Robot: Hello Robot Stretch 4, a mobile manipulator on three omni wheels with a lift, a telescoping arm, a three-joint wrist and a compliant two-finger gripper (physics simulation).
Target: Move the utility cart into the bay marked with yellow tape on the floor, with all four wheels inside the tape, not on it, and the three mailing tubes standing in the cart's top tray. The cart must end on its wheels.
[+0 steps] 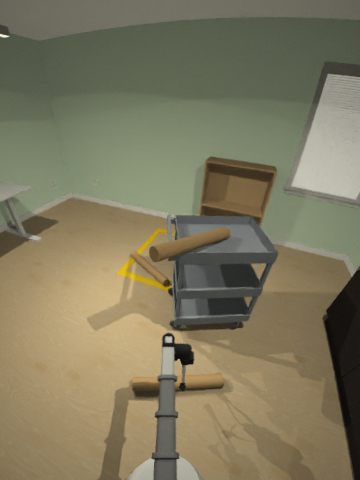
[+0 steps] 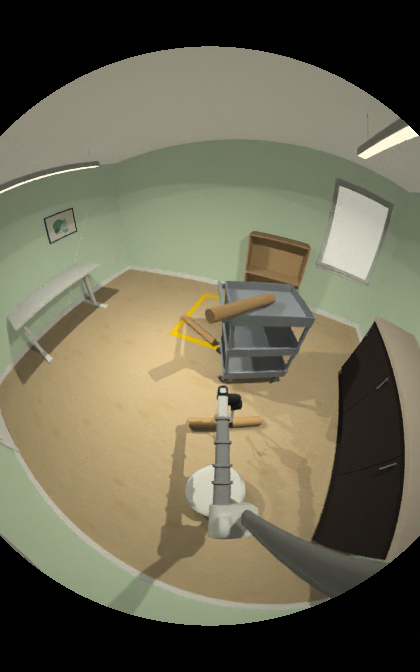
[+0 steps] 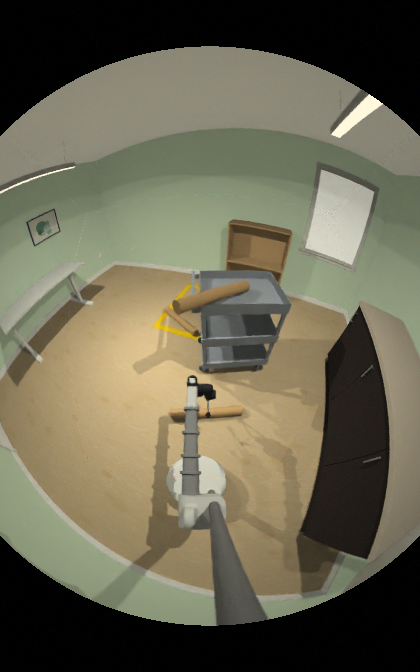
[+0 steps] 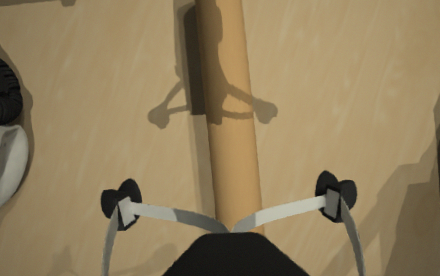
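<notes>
The grey utility cart [image 1: 225, 257] [image 2: 270, 321] [image 3: 247, 309] stands upright; its near wheels are outside the yellow tape [image 1: 145, 281] [image 2: 195, 341] [image 3: 175, 332], whose right part it hides. One brown tube [image 1: 192, 243] [image 2: 242, 307] [image 3: 212, 296] lies slanted on the top tray, its near end jutting past the left edge. A second tube [image 1: 150, 268] [image 2: 199, 329] [image 3: 181, 320] lies on the floor at the bay, one end near a cart wheel. A third tube [image 1: 205, 381] [image 2: 250, 421] [image 3: 229, 411] [image 4: 235, 160] lies on the floor below my gripper [image 4: 227, 192], which is open, fingers spread either side of the tube's line.
A wooden bookshelf [image 1: 240, 163] [image 2: 280, 239] [image 3: 260, 226] stands behind the cart by the wall. A dark cabinet [image 1: 350, 325] [image 2: 370, 425] [image 3: 357, 425] is at the right. A white table [image 2: 55, 295] [image 3: 40, 295] stands along the left wall.
</notes>
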